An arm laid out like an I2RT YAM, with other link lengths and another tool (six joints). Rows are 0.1 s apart.
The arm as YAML. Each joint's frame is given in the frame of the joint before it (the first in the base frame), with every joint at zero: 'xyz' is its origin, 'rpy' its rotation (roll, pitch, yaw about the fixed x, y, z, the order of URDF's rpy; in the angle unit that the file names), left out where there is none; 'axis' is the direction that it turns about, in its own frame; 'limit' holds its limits. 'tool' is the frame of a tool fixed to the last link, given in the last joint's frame.
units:
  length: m
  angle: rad
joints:
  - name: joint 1
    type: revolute
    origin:
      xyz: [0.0, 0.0, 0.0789]
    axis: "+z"
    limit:
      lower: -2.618
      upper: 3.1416
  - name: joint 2
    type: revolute
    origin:
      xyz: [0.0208, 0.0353, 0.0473]
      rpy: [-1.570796, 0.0, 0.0]
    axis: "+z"
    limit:
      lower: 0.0
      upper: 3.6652
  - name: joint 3
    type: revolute
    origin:
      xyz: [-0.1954, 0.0, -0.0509]
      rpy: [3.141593, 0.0, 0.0]
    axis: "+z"
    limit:
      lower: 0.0
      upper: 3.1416
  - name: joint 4
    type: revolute
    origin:
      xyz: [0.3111, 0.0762, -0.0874]
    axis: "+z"
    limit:
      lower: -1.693
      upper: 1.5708
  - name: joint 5
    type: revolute
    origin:
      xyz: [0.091, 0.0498, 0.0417]
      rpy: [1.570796, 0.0, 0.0]
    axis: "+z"
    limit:
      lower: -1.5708
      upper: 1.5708
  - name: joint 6
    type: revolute
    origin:
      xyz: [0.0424, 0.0, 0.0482]
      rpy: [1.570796, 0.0, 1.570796]
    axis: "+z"
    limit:
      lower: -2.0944
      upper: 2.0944
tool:
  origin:
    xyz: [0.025, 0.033, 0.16]
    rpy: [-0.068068, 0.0, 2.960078]
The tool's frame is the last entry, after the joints.
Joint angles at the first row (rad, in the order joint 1, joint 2, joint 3, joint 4, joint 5, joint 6):
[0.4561, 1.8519, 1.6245, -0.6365, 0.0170, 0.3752]
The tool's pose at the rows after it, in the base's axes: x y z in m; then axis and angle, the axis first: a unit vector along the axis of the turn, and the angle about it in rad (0 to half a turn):
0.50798 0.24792 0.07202 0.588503 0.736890 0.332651 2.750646
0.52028 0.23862 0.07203 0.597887 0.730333 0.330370 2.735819
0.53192 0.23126 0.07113 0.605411 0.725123 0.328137 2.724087
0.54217 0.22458 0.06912 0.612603 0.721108 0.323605 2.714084
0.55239 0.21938 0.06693 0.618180 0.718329 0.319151 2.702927
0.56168 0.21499 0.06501 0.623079 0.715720 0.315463 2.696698
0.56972 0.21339 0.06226 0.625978 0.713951 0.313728 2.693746
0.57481 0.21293 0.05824 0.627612 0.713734 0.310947 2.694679
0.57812 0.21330 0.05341 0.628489 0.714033 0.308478 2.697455
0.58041 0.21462 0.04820 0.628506 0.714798 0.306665 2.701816
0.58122 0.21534 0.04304 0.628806 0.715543 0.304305 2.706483
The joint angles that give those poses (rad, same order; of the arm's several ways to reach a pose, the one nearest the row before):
[0.4347, 1.8942, 1.6772, -0.6430, 0.0395, 0.3748]
[0.4137, 1.9305, 1.7191, -0.6460, 0.0475, 0.3752]
[0.3962, 1.9713, 1.7653, -0.6498, 0.0536, 0.3748]
[0.3817, 2.0155, 1.8156, -0.6594, 0.0616, 0.3748]
[0.3706, 2.0640, 1.8713, -0.6693, 0.0715, 0.3733]
[0.3599, 2.1120, 1.9293, -0.6826, 0.0765, 0.3725]
[0.3534, 2.1574, 1.9816, -0.6910, 0.0784, 0.3725]
[0.3500, 2.1948, 2.0220, -0.6994, 0.0788, 0.3721]
[0.3485, 2.2242, 2.0498, -0.7036, 0.0780, 0.3721]
[0.3485, 2.2490, 2.0704, -0.7048, 0.0757, 0.3721]
[0.3485, 2.2654, 2.0803, -0.7048, 0.0738, 0.3725]

